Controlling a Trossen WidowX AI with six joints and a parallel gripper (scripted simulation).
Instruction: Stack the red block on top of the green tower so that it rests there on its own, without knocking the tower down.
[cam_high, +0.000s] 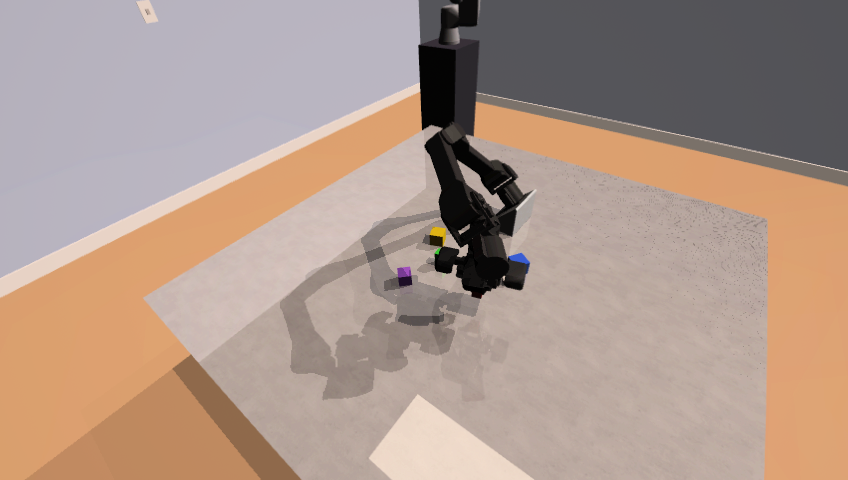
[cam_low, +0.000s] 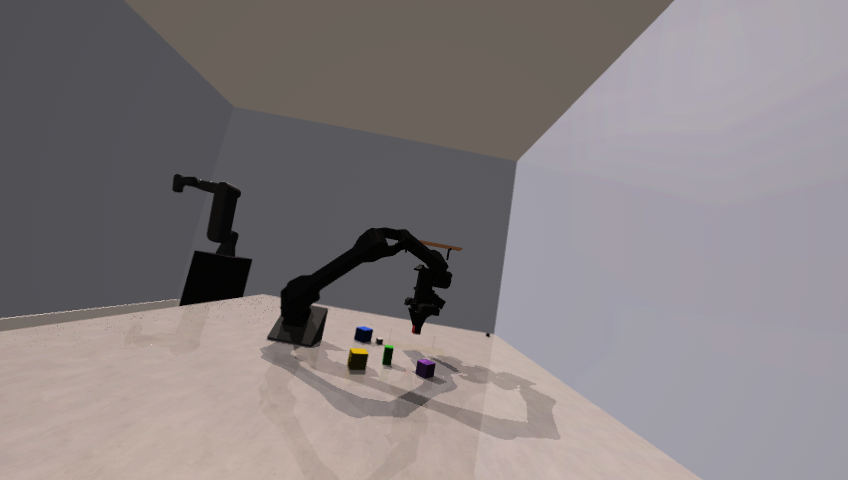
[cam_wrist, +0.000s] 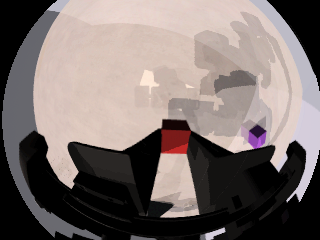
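Right now the yellow cube is 220 mm to the right of my gripper tip, 150 mm behind it and 50 mm below it. The rest, counted from my gripper tip: red block (right at my gripper tip); then blue cube (170 mm behind, 40 mm below, 20 mm to the left); then white cube (120 mm behind, 60 mm below, 20 mm to the left).
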